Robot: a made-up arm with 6 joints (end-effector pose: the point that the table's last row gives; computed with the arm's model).
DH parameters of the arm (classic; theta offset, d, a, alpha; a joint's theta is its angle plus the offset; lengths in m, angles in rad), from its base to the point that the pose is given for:
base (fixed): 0 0.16 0.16 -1.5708
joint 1: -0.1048 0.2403 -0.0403 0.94
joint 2: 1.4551 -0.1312 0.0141 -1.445
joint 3: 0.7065 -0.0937 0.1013 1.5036
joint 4: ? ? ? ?
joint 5: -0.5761 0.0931 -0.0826 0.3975
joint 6: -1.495 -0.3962 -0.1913 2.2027
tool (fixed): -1.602 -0.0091 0 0
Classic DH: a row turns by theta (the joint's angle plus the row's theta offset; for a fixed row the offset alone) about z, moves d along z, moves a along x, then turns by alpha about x.
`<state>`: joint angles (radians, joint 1 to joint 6).
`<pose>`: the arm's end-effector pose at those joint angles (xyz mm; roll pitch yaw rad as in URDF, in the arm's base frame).
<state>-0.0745 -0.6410 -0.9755 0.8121 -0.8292 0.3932</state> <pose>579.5 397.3 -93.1 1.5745 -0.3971 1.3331</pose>
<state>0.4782 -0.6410 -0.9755 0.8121 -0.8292 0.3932</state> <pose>384.2 397.3 -275.7 2.1242 -0.2169 1.1623</pose>
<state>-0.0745 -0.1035 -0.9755 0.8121 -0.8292 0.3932</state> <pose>380.1 529.7 -227.6 1.9015 -0.2950 1.6520</pose>
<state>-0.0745 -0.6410 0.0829 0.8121 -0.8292 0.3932</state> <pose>396.9 18.3 -368.2 1.8356 0.5187 0.8645</pose>
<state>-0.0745 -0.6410 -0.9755 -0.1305 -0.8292 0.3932</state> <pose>680.5 117.1 64.6 1.4201 -0.8263 0.5868</pose>
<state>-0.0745 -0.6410 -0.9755 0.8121 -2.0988 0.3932</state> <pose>314.3 528.7 200.4 2.2761 -1.3502 1.5262</pose>
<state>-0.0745 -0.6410 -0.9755 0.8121 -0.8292 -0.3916</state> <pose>486.2 467.1 -4.5 2.3270 -0.8290 1.1498</pose>
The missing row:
joint 4: 0.0391 -0.0356 -0.0201 -1.9521
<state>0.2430 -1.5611 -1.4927 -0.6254 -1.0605 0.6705</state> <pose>312.7 -243.7 327.3 -2.8247 -1.3203 -2.3529</pose>
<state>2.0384 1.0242 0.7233 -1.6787 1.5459 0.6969</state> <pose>336.6 61.9 352.0 -0.7841 0.6590 -0.0550</pose>
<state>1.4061 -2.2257 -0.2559 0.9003 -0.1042 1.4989</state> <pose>-20.9 -387.1 272.6 -1.2674 0.6011 -1.8989</pose>
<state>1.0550 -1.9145 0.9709 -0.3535 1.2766 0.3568</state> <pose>247.6 153.3 451.8 -1.7280 -1.1437 -1.6208</pose>
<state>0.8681 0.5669 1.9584 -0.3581 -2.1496 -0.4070</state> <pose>-80.6 -23.4 -222.1 -2.8220 0.5990 2.4361</pose>
